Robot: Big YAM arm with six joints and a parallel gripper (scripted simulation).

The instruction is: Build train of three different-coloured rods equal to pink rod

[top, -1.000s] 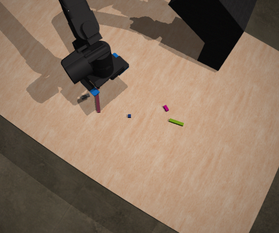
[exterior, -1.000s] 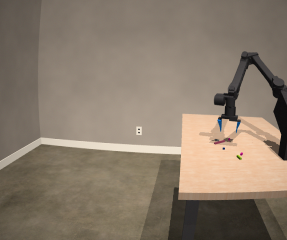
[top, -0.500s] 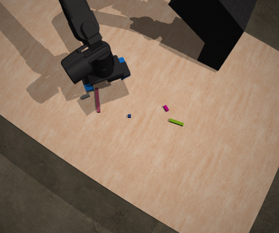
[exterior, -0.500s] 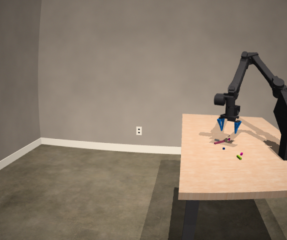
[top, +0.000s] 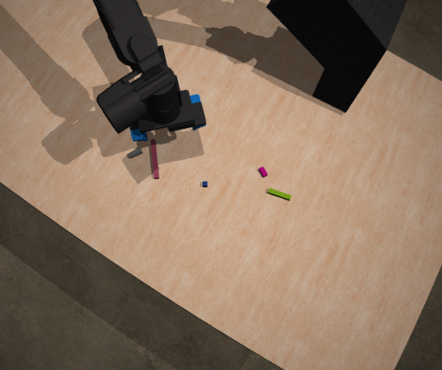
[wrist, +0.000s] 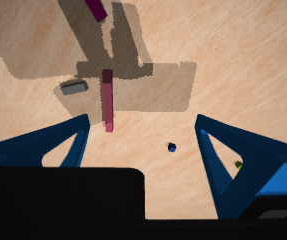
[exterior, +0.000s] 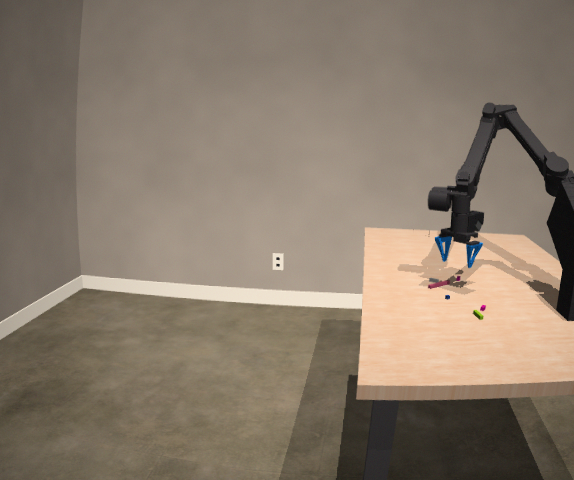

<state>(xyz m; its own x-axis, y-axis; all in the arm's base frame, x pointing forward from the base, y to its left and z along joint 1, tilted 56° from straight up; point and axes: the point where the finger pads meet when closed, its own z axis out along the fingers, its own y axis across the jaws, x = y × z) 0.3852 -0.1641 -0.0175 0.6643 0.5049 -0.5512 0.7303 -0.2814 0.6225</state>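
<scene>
Right now my hand is 30 mm short of the blue rod, 110 mm to the right of it and 70 mm above it. Also, from my hand: grey rod 60 mm ahead, 60 mm to the right, 70 mm below; pink rod 50 mm ahead, 10 mm to the right, 70 mm below; lime rod 40 mm behind, 250 mm to the left, 70 mm below.
</scene>
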